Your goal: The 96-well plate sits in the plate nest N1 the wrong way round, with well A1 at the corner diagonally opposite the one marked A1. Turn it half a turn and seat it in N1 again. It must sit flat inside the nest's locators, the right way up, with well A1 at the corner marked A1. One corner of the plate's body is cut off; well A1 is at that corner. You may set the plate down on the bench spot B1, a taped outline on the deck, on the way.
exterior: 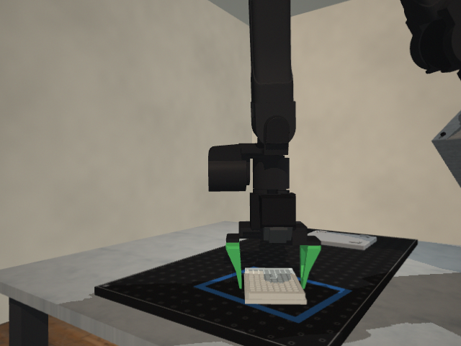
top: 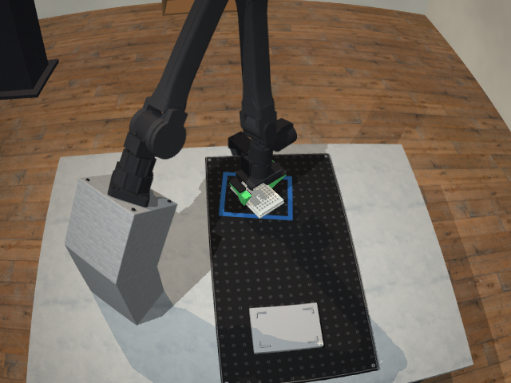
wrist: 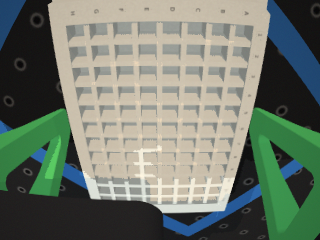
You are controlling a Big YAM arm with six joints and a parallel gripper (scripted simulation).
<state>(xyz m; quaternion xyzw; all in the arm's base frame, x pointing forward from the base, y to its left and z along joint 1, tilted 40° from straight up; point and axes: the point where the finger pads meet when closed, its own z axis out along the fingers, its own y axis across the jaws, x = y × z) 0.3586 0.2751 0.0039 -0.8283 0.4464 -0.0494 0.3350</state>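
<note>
Now: the white 96-well plate right at my hand. Round my hand: grey plate nest N1 (7 cm ahead, 40 cm to the right); then A1 mark (15 cm ahead, 44 cm to the right).
</note>
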